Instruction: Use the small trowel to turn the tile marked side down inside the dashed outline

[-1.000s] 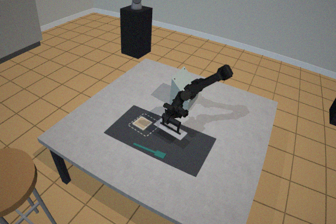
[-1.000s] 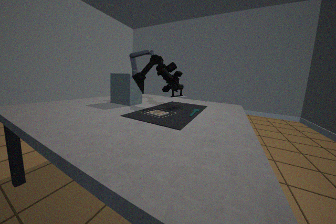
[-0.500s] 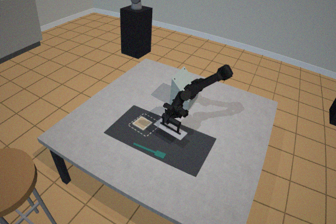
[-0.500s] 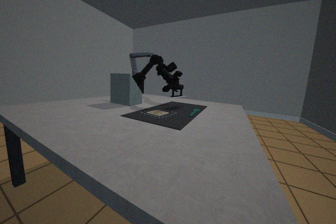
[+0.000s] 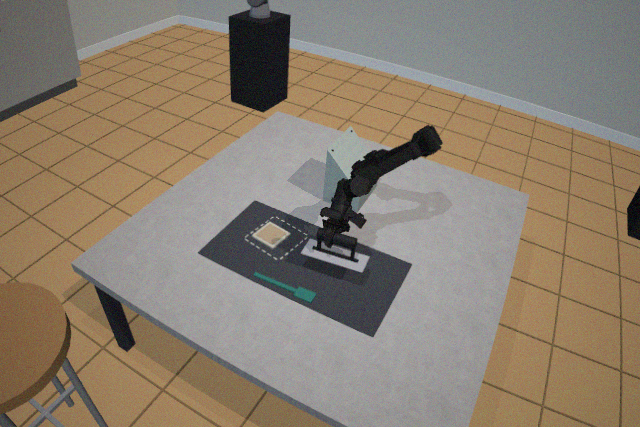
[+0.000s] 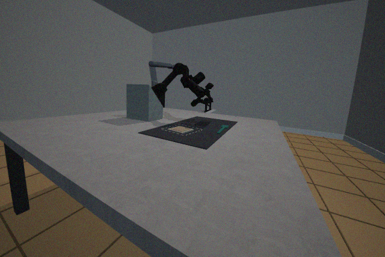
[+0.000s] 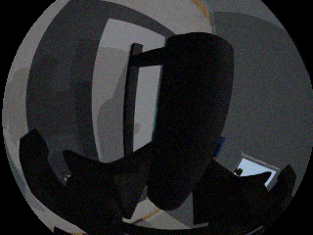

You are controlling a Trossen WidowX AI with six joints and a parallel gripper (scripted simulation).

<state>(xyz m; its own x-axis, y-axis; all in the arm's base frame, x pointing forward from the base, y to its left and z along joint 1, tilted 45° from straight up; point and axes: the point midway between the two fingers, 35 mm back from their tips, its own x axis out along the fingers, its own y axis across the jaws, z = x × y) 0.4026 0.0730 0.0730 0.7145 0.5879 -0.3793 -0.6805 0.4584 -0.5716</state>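
Right now the black-handled tool is 20 mm behind my gripper tip, 10 mm to the right of it and 10 mm below it. Also, from my gripper tip: green flat tool (110 mm ahead, 60 mm to the right, 130 mm below); tile (60 mm behind, 250 mm to the right, 130 mm below); dark mat (30 mm behind, 90 mm to the right, 150 mm below).
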